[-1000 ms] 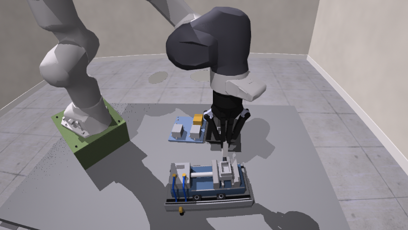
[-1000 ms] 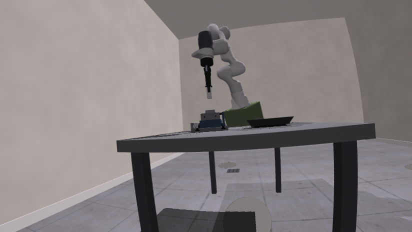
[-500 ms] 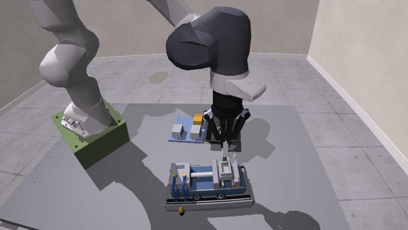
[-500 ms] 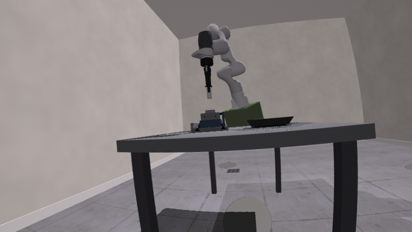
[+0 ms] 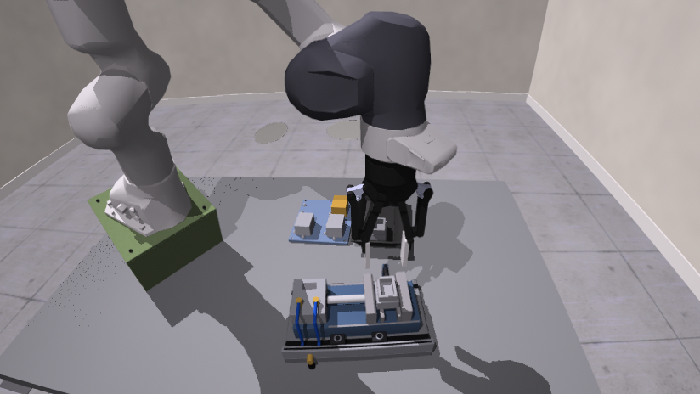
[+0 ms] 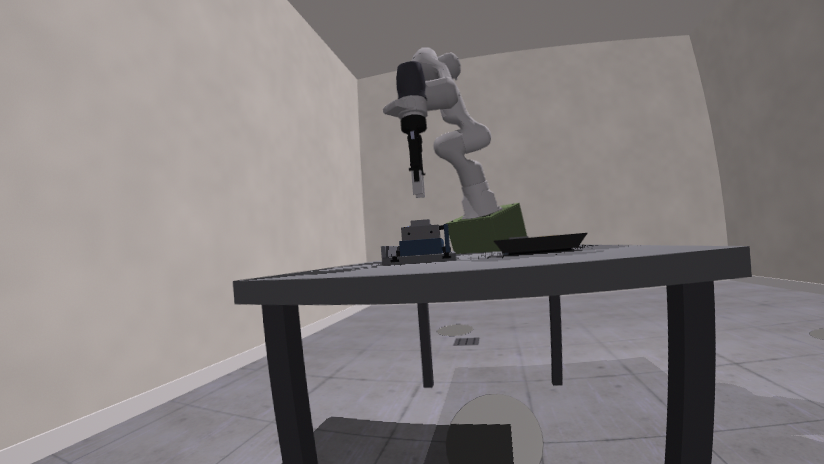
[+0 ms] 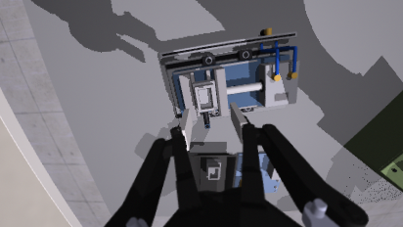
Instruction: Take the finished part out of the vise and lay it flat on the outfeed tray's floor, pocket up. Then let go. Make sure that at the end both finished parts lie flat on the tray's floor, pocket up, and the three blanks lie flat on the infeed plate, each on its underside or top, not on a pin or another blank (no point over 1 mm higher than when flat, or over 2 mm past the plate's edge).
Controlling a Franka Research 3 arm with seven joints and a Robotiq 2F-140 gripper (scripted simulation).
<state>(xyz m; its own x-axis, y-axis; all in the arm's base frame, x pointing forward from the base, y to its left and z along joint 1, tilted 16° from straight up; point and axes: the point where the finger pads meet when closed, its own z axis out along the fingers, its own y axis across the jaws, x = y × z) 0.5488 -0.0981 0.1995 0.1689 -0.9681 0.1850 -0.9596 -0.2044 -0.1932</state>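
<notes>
The vise lies 18 cm below my hand, 6 cm behind it and 1 cm to the right of it. Also, from my hand: orange block (36 cm to the left, 19 cm below, 16 cm behind); blue fixture plate (31 cm to the left, 21 cm below, 20 cm behind).
</notes>
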